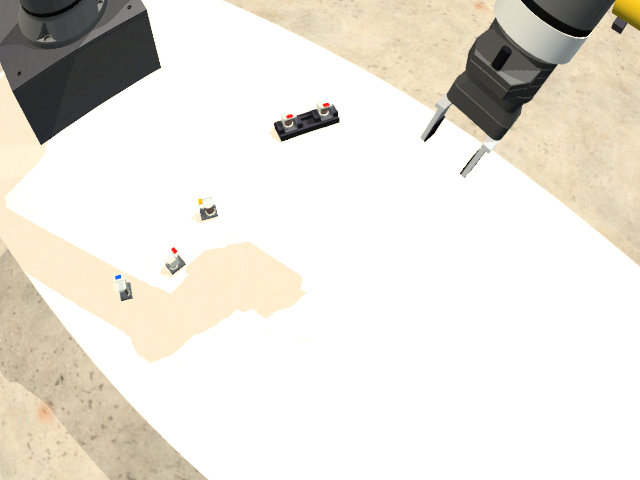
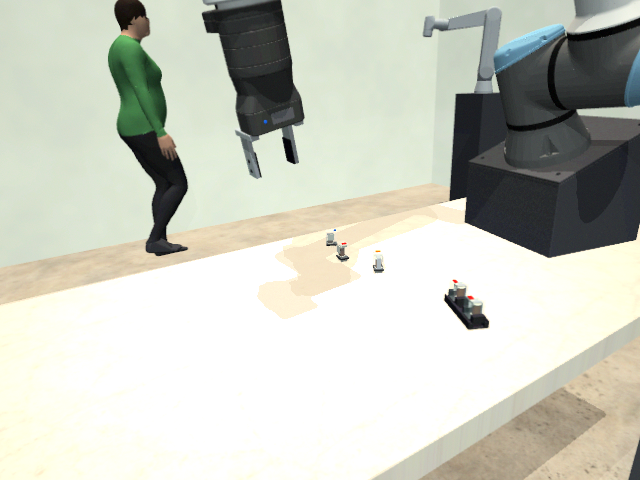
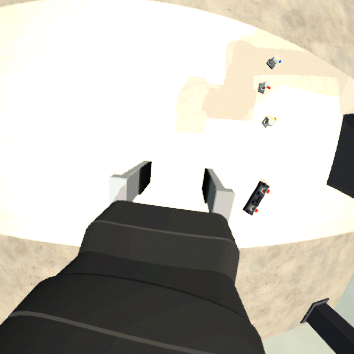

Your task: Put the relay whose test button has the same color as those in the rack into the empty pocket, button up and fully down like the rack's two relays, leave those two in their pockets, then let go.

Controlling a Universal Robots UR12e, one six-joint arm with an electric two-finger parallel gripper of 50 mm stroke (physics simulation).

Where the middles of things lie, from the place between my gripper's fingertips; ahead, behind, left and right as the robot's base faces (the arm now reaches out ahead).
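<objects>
Relative to the black rack (image 1: 310, 121), my hand is 260 mm above it, 60 mm to the right of it and 310 mm past it.
</objects>
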